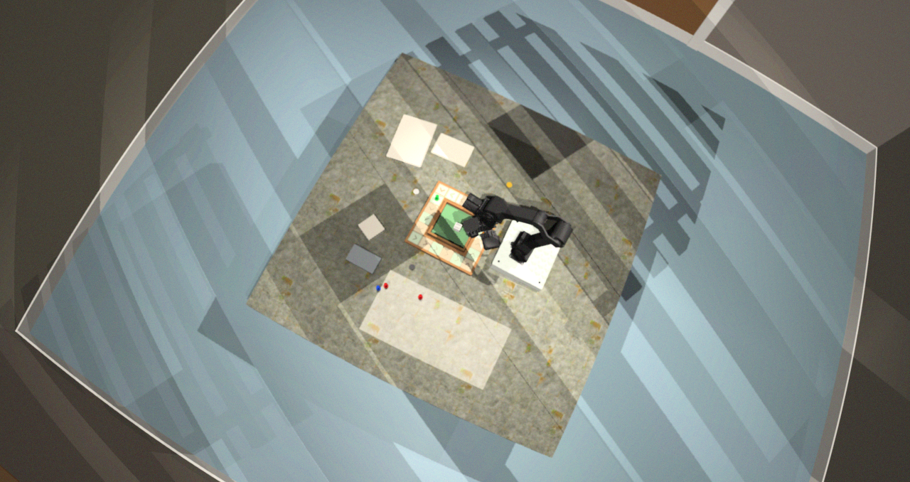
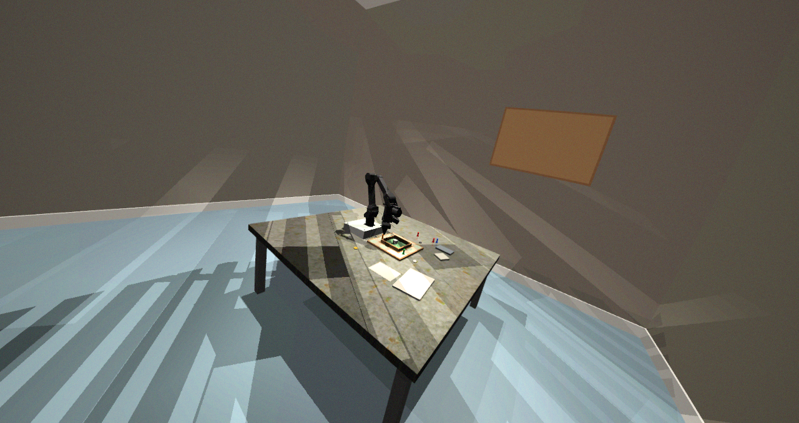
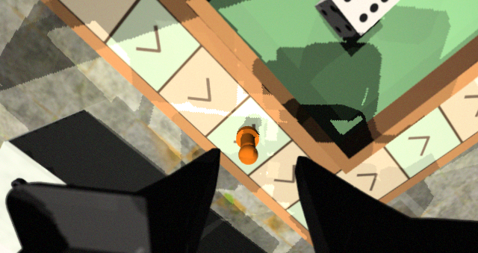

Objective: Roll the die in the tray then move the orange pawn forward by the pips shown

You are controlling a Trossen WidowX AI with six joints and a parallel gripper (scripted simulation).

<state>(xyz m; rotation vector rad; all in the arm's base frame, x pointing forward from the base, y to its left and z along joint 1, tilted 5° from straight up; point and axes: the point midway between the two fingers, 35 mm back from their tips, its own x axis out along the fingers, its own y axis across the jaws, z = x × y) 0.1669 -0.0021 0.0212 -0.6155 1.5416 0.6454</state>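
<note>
My gripper tip is now 3 cm above the orange pawn and 1 cm past it. The rest, counted from my gripper tip: dark disc 25 cm to the left, 16 cm ahead, 5 cm below; white disc 31 cm ahead, 5 cm below, 2 cm to the right; green pawn 22 cm ahead, 3 cm to the right, 3 cm below.
</note>
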